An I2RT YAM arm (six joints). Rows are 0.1 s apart.
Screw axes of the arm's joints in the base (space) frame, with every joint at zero. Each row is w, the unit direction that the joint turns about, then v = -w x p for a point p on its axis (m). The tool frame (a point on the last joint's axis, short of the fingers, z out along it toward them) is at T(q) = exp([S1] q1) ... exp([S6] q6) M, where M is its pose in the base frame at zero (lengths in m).
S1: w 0 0 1 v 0 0 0
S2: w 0 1 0 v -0.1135 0 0.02
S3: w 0 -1 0 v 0.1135 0 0.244
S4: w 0 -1 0 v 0.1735 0 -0.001
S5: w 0 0 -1 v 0 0.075 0
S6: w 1 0 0 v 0 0.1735 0
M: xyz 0.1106 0 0.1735 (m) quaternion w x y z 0.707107 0 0.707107 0
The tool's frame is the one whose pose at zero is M.
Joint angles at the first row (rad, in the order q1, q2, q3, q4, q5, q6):
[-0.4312 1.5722 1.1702 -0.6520 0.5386 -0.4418]
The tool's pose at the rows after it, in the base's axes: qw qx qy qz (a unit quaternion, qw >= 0); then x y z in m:
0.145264, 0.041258, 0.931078, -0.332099, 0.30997, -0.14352, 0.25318
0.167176, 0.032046, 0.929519, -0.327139, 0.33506, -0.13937, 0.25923
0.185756, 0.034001, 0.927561, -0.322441, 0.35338, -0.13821, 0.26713
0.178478, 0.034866, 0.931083, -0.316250, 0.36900, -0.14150, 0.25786
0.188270, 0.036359, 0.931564, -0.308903, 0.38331, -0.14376, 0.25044
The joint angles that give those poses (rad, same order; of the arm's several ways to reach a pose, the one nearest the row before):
[-0.3821 1.6303 1.2515 -0.6336 0.5170 -0.4449]
[-0.3467 1.6993 1.3464 -0.6335 0.5047 -0.4326]
[-0.3283 1.7516 1.4339 -0.6458 0.4940 -0.4127]
[-0.3237 1.8222 1.4893 -0.6550 0.4909 -0.3989]
[-0.3191 1.8759 1.5278 -0.6305 0.4740 -0.3882]

